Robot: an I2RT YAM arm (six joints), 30 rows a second.
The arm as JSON. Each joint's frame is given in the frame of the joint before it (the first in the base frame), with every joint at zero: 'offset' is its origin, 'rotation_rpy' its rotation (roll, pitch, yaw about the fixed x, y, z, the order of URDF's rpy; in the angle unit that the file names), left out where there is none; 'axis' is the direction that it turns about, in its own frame. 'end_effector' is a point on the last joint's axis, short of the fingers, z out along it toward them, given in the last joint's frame.
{
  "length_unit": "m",
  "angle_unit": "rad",
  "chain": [
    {
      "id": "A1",
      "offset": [
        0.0,
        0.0,
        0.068
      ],
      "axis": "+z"
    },
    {
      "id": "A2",
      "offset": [
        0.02,
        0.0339,
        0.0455
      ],
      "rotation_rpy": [
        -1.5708,
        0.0,
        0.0
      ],
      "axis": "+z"
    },
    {
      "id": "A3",
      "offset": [
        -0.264,
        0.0,
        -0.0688
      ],
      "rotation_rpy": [
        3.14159,
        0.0,
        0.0
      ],
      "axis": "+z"
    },
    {
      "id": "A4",
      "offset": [
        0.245,
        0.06,
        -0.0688
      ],
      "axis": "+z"
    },
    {
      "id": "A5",
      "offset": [
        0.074,
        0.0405,
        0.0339
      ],
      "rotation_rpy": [
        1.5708,
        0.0,
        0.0
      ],
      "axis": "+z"
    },
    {
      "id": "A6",
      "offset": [
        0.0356,
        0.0,
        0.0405
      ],
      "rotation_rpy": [
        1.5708,
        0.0,
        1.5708
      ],
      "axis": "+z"
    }
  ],
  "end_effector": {
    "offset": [
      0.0,
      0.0,
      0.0
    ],
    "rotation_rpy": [
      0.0,
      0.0,
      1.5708
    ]
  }
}
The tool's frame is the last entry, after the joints.
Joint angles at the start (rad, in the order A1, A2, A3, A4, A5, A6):
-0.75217 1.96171 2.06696 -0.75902 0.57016 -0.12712
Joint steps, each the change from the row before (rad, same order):
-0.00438 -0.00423 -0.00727 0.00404 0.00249 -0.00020
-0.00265 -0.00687 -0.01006 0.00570 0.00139 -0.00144
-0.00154 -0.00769 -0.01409 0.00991 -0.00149 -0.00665
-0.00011 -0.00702 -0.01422 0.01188 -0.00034 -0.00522
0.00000 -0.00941 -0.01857 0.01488 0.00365 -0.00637
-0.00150 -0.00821 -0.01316 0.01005 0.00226 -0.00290
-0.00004 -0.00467 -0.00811 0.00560 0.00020 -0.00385
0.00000 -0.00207 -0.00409 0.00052 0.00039 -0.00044
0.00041 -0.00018 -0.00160 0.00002 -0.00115 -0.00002
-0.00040 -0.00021 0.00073 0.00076 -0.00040 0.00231
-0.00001 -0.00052 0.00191 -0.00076 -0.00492 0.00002
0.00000 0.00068 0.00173 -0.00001 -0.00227 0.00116
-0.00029 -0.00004 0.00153 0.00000 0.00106 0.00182
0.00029 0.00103 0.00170 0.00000 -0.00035 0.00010
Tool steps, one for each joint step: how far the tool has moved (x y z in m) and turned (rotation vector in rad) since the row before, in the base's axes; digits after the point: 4 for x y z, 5 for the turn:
-0.0020 -0.0009 -0.0002 -0.00181 0.00048 -0.00626
-0.0018 0.0000 0.0001 -0.00250 -0.00002 -0.00302
-0.0013 0.0003 -0.0005 -0.00251 0.00252 0.00302
-0.0006 0.0006 -0.0007 -0.00367 0.00094 0.00280
-0.0010 0.0008 -0.0008 -0.00625 0.00282 0.00026
-0.0015 0.0004 0.0000 -0.00481 -0.00027 -0.00188
-0.0006 0.0005 -0.0002 -0.00201 0.00184 0.00170
-0.0003 0.0003 -0.0004 0.00082 0.00162 -0.00010
0.0001 0.0002 -0.0005 0.00146 0.00056 0.00135
-0.0001 -0.0001 0.0004 -0.00074 -0.00338 -0.00122
0.0000 0.0002 0.0007 0.00094 -0.00323 0.00396
0.0002 -0.0001 0.0003 0.00038 -0.00267 0.00126
-0.0001 -0.0001 0.0005 -0.00132 -0.00227 -0.00205
0.0003 -0.0001 0.0001 -0.00030 -0.00071 0.00052

